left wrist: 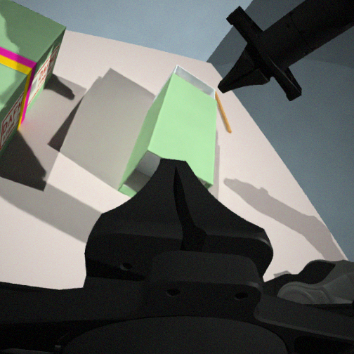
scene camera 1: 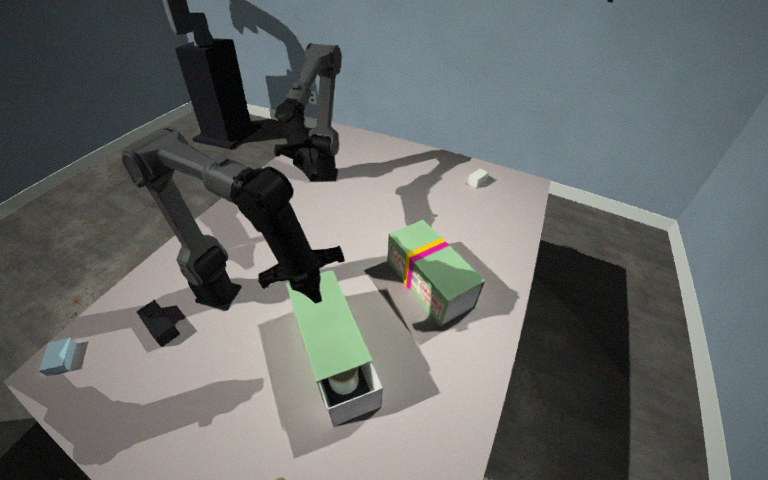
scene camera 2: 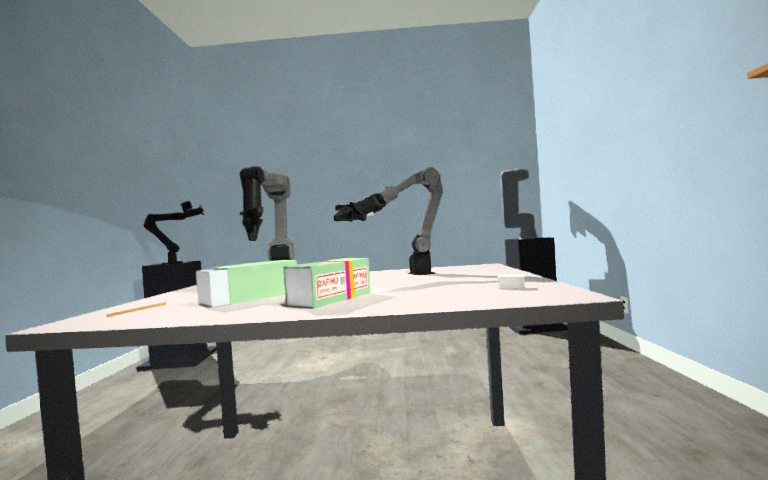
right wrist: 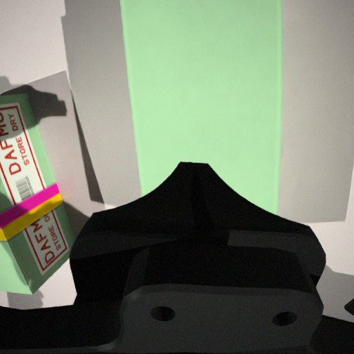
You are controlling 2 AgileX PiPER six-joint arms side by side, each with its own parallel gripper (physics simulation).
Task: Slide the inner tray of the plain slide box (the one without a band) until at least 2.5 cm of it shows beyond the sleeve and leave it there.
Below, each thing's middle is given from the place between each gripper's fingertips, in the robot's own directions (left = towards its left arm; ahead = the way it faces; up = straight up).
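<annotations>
The black block [scene camera 1: 159,325] is 170 mm below my right hand, 120 mm to the right of it and 390 mm behind it. I also see the light blue block [scene camera 1: 58,356], which is 300 mm to the right of my right hand, 560 mm behind it and 170 mm below it.
Measured from the black block, my left gripper is 380 mm to the left of it, 230 mm above it and 250 mm past it. The light blue block is 230 mm below my left hand, 410 mm behind it and 550 mm to the right of it.
</annotations>
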